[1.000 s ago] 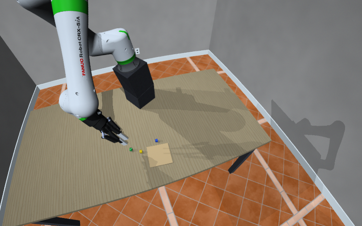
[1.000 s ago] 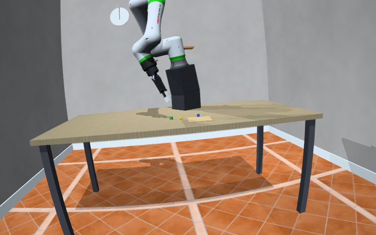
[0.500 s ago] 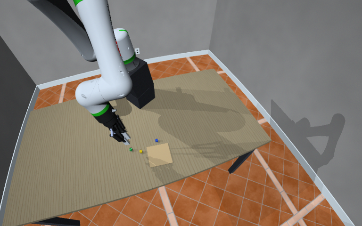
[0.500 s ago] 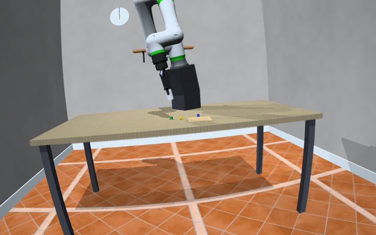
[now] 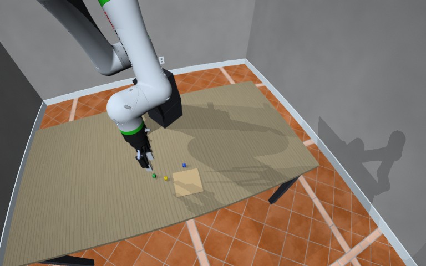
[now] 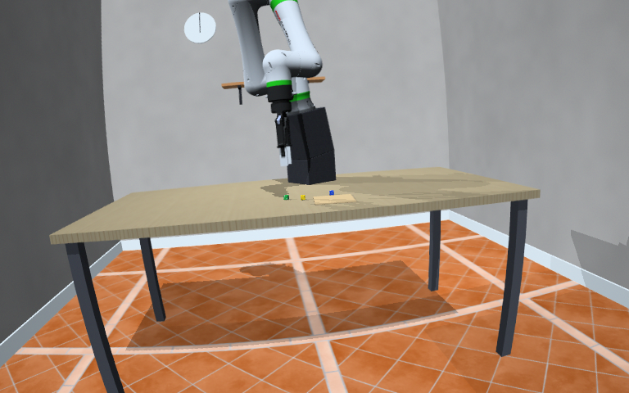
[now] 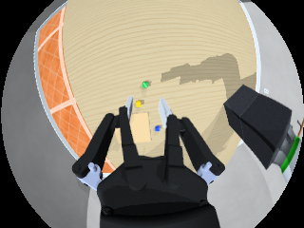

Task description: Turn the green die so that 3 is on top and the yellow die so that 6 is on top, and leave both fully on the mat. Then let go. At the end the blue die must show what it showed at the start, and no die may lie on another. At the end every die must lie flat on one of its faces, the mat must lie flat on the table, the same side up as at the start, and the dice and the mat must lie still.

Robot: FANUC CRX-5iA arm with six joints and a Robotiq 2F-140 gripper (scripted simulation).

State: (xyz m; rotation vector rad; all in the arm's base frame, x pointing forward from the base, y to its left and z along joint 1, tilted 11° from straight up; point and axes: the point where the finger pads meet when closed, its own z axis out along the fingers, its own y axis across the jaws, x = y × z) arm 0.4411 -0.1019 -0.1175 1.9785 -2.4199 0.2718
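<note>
Right now my hand is 150 mm above the green die and 10 mm to the left of it. Also, from my hand: tan mat: 160 mm to the left, 160 mm below, 70 mm ahead; then blue die: 160 mm to the left, 150 mm below, 30 mm behind; then yellow die: 150 mm below, 50 mm to the left, 30 mm ahead.
</note>
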